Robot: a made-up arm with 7 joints.
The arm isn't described. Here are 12 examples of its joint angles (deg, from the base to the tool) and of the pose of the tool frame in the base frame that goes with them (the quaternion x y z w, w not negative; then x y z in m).
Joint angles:
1: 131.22 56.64 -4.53 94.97 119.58 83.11 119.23
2: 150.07 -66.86 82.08 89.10 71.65 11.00 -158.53
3: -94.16 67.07 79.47 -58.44 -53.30 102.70 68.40
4: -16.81 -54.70 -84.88 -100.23 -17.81 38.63 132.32
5: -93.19 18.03 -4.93 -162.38 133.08 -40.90 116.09
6: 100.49 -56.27 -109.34 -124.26 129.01 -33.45 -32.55
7: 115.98 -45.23 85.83 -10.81 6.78 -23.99 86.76
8: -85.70 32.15 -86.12 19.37 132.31 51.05 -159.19
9: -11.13 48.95 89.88 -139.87 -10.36 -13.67 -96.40
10: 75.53 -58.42 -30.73 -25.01 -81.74 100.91 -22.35
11: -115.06 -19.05 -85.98 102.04 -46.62 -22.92 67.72
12: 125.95 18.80 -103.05 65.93 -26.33 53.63 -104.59
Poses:
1: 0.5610 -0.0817 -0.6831 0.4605 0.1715 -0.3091 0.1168
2: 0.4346 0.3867 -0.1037 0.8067 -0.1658 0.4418 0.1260
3: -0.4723 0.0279 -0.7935 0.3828 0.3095 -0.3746 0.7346
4: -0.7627 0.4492 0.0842 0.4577 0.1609 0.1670 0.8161
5: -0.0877 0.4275 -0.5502 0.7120 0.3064 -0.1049 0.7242
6: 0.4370 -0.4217 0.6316 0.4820 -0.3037 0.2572 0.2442
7: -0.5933 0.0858 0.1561 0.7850 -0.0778 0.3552 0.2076
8: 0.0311 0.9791 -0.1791 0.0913 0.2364 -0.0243 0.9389
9: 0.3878 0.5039 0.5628 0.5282 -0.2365 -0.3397 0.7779
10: -0.7161 0.1594 -0.5447 0.4063 -0.1533 0.2485 0.3609
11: -0.5118 -0.8336 0.1688 0.1207 0.3925 0.1943 0.5403
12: 0.0533 0.6254 0.0256 0.7781 -0.0672 0.0470 0.2805
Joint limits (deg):
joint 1: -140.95..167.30
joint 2: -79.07..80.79
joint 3: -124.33..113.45
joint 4: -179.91..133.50
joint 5: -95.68..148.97
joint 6: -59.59..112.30
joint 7: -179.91..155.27
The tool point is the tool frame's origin. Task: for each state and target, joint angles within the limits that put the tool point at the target. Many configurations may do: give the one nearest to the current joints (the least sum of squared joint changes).
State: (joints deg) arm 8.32 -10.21 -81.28 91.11 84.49 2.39 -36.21
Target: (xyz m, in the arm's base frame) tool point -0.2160 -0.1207 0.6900
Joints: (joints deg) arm -24.17 11.66 -50.51 110.47 98.38 18.66 -32.70
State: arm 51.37 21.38 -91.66 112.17 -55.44 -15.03 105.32
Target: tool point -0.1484 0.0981 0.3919
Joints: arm 61.80 3.01 -84.42 124.68 -48.26 5.60 125.28
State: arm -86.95 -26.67 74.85 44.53 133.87 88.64 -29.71
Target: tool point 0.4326 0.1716 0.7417
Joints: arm -79.75 -7.72 76.02 50.83 137.52 95.19 -30.29
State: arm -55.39 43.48 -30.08 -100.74 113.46 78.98 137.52
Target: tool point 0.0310 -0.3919 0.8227
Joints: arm -13.86 74.96 -53.29 -109.58 130.38 109.84 155.27
